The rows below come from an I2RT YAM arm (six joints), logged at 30 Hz.
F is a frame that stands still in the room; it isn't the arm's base.
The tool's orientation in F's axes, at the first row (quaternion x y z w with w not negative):
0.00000 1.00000 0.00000 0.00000
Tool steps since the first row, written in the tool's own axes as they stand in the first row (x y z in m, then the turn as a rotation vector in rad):
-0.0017 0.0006 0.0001 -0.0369 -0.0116 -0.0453
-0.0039 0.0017 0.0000 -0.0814 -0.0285 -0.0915
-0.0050 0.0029 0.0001 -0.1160 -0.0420 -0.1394
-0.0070 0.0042 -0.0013 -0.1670 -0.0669 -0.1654
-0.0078 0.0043 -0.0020 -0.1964 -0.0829 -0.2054
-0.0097 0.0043 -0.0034 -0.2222 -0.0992 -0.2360
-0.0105 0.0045 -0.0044 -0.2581 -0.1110 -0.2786
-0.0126 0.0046 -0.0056 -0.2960 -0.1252 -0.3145
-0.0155 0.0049 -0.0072 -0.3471 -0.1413 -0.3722
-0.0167 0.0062 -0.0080 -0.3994 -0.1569 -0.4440
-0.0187 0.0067 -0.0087 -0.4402 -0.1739 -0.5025
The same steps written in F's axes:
0.0017 0.0006 -0.0001 0.0369 -0.0116 0.0453
0.0039 0.0017 0.0000 0.0814 -0.0285 0.0915
0.0050 0.0029 -0.0001 0.1160 -0.0420 0.1394
0.0070 0.0042 0.0013 0.1670 -0.0669 0.1654
0.0078 0.0043 0.0020 0.1964 -0.0829 0.2054
0.0097 0.0043 0.0034 0.2222 -0.0992 0.2360
0.0105 0.0045 0.0044 0.2581 -0.1110 0.2786
0.0126 0.0046 0.0056 0.2960 -0.1252 0.3145
0.0155 0.0049 0.0072 0.3471 -0.1413 0.3722
0.0167 0.0062 0.0080 0.3994 -0.1569 0.4440
0.0187 0.0067 0.0087 0.4402 -0.1739 0.5025

